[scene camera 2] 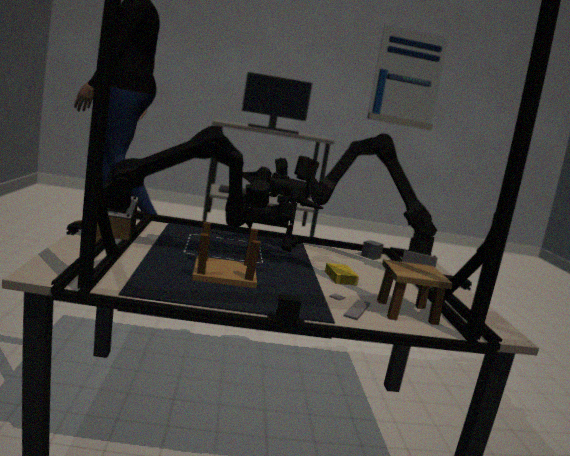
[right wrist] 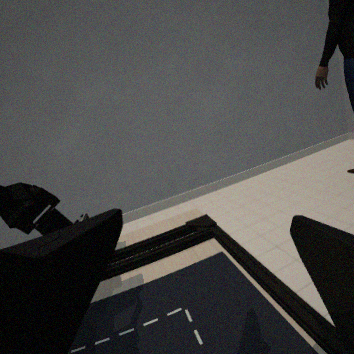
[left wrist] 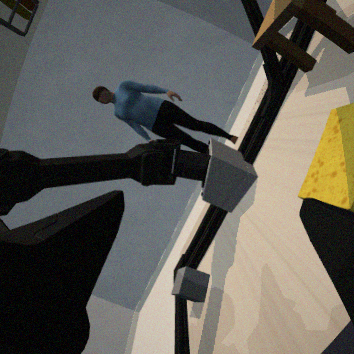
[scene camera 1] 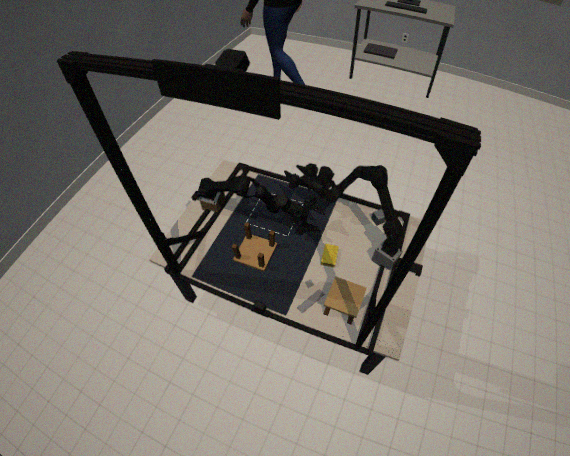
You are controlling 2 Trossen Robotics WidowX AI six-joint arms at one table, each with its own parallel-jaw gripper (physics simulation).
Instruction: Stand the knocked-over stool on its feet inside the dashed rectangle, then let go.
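Pixels of known places: left gripper, fingertip midpoint: (scene camera 2: 320,223) (left wrist: 214,202) (scene camera 1: 322,223); right gripper, fingertip midpoint: (scene camera 2: 244,177) (right wrist: 206,220) (scene camera 1: 290,168); left arm's base, link origin: (scene camera 2: 117,205) (scene camera 1: 210,193); right arm's base, link origin: (scene camera 2: 420,254) (left wrist: 206,167) (scene camera 1: 389,250).
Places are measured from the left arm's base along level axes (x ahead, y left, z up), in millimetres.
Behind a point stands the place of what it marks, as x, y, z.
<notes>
The knocked-over stool (scene camera 1: 255,252) @(331, -186, -87) (scene camera 2: 225,273) @(328, -218, -86) lies upside down on the dark mat (scene camera 1: 240,290) @(347, -381, -101) (scene camera 2: 175,295) @(224, -373, -101), its light seat flat on the mat and its brown legs pointing up. It lies in front of the dashed rectangle (scene camera 1: 288,235) @(431, -26, -101) (scene camera 2: 261,262) @(432, -25, -102) (right wrist: 151,322). My left gripper (scene camera 1: 310,225) (scene camera 2: 291,235) is open and empty, above the mat, behind and to the right of the stool. My right gripper (scene camera 1: 293,172) @(351, 205, 105) (scene camera 2: 250,179) @(351, 205, 105) (right wrist: 206,220) @(351, 205, 105) is open and empty, higher up and farther back. Neither touches the stool, which does not show in the wrist views.
A second stool (scene camera 1: 346,295) @(786, -286, 6) (scene camera 2: 417,272) @(781, -305, 6) (left wrist: 285,27) @(760, -220, -8) stands upright at the right. A yellow sponge (scene camera 1: 329,255) @(655, -81, -77) (scene camera 2: 341,274) @(643, -123, -78) (left wrist: 332,165) @(654, -55, -78) lies right of the mat. A flat grey piece (scene camera 1: 312,300) @(656, -309, -100) (scene camera 2: 357,309) @(648, -320, -100) lies nearby. A grey block (scene camera 2: 372,249) @(813, 198, -72) is farther back. A black frame surrounds the table.
</notes>
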